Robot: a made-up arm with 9 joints. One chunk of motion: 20 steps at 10 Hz.
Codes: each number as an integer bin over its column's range. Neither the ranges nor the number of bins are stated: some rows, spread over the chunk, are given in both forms.
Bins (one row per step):
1: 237 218 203 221 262 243
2: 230 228 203 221 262 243
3: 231 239 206 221 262 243
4: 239 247 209 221 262 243
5: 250 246 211 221 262 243
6: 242 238 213 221 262 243
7: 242 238 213 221 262 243
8: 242 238 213 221 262 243
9: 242 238 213 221 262 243
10: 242 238 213 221 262 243
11: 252 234 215 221 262 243
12: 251 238 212 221 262 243
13: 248 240 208 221 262 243
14: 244 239 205 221 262 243
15: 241 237 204 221 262 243
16: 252 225 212 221 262 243
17: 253 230 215 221 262 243
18: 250 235 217 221 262 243
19: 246 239 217 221 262 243
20: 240 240 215 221 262 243
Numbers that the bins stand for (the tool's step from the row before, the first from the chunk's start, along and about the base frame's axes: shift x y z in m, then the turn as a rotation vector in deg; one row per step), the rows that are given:
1: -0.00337 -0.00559 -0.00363 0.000 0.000 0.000
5: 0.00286 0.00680 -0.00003 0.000 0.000 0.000
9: -0.00097 0.00326 0.00087 0.000 0.000 0.000
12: 0.00334 0.00326 0.00042 0.000 0.000 0.000
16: 0.00382 -0.00249 0.00042 0.000 0.000 0.000
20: -0.00193 0.00414 0.00177 0.000 0.000 0.000
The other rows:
2: -0.00673 -0.00116 -0.00363 0.000 0.000 0.000
3: -0.00625 0.00370 -0.00228 0.000 0.000 0.000
4: -0.00241 0.00724 -0.00093 0.000 0.000 0.000
6: -0.00097 0.00326 0.00087 0.000 0.000 0.000
7: -0.00097 0.00326 0.00087 0.000 0.000 0.000
8: -0.00097 0.00326 0.00087 0.000 0.000 0.000
10: -0.00097 0.00326 0.00087 0.000 0.000 0.000
11: 0.00382 0.00149 0.00177 0.000 0.000 0.000
13: 0.00190 0.00414 -0.00138 0.000 0.000 0.000
14: -0.00001 0.00370 -0.00273 0.000 0.000 0.000
15: -0.00145 0.00282 -0.00318 0.000 0.000 0.000
17: 0.00430 -0.00028 0.00177 0.000 0.000 0.000
18: 0.00286 0.00193 0.00267 0.000 0.000 0.000
19: 0.00095 0.00370 0.00267 0.000 0.000 0.000

